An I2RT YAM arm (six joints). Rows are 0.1 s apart.
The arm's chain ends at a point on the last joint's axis. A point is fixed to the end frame.
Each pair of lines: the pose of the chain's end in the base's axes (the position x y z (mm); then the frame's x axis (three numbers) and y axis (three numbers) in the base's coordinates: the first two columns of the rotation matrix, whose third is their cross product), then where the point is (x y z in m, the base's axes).
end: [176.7, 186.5, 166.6, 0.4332, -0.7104, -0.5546, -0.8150, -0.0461, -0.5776]
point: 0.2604 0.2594 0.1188
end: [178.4, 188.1, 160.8, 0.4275, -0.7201, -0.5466, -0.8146, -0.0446, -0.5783]
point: 0.2629 0.2597 0.1124
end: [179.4, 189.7, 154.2, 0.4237, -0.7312, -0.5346, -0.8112, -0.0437, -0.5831]
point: 0.2649 0.2598 0.1055
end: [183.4, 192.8, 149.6, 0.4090, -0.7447, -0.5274, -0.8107, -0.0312, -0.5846]
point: 0.2705 0.2606 0.1005
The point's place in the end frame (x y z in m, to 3 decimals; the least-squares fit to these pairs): 0.011 -0.044 0.112
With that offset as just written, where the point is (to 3 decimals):
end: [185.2, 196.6, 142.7, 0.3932, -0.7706, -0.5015, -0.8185, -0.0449, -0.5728]
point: 0.272 0.261 0.090
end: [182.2, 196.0, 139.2, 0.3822, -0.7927, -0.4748, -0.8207, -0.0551, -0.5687]
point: 0.270 0.258 0.084
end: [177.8, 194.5, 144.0, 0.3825, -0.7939, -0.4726, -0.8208, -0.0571, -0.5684]
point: 0.266 0.256 0.088
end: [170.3, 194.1, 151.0, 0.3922, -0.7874, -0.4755, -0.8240, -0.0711, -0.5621]
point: 0.257 0.257 0.095
